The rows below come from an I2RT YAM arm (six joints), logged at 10 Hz.
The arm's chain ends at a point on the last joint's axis. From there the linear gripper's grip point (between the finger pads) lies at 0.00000 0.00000 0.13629 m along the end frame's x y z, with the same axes.
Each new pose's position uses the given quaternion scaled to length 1; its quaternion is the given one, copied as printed.
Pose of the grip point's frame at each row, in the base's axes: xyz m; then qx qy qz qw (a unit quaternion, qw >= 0):
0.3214, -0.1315, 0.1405, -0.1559, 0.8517, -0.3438, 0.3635
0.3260, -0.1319, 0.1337, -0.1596, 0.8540, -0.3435, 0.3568
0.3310, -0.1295, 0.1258, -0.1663, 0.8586, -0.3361, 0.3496
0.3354, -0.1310, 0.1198, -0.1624, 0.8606, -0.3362, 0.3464
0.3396, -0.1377, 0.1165, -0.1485, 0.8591, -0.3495, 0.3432
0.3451, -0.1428, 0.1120, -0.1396, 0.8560, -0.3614, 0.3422
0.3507, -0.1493, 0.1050, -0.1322, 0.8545, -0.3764, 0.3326
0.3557, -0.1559, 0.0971, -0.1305, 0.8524, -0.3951, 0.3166
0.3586, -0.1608, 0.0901, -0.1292, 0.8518, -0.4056, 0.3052
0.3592, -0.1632, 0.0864, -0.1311, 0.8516, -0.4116, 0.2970
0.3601, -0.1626, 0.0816, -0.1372, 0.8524, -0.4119, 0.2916
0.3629, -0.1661, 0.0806, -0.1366, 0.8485, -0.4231, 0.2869
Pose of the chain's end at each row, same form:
0.2224, -0.0671, 0.2086, -0.1559, 0.8517, -0.3438, 0.3635
0.2280, -0.0675, 0.2031, -0.1596, 0.8540, -0.3435, 0.3568
0.2339, -0.0667, 0.1980, -0.1663, 0.8586, -0.3361, 0.3496
0.2393, -0.0675, 0.1926, -0.1624, 0.8606, -0.3362, 0.3464
0.2451, -0.0698, 0.1874, -0.1485, 0.8591, -0.3495, 0.3432
0.2515, -0.0715, 0.1808, -0.1396, 0.8560, -0.3614, 0.3422
0.2597, -0.0736, 0.1725, -0.1322, 0.8545, -0.3764, 0.3326
0.2681, -0.0754, 0.1635, -0.1305, 0.8524, -0.3951, 0.3166
0.2734, -0.0774, 0.1562, -0.1292, 0.8518, -0.4056, 0.3052
0.2756, -0.0783, 0.1525, -0.1311, 0.8516, -0.4116, 0.2970
0.2770, -0.0778, 0.1485, -0.1372, 0.8524, -0.4119, 0.2916
0.2808, -0.0789, 0.1457, -0.1366, 0.8485, -0.4231, 0.2869

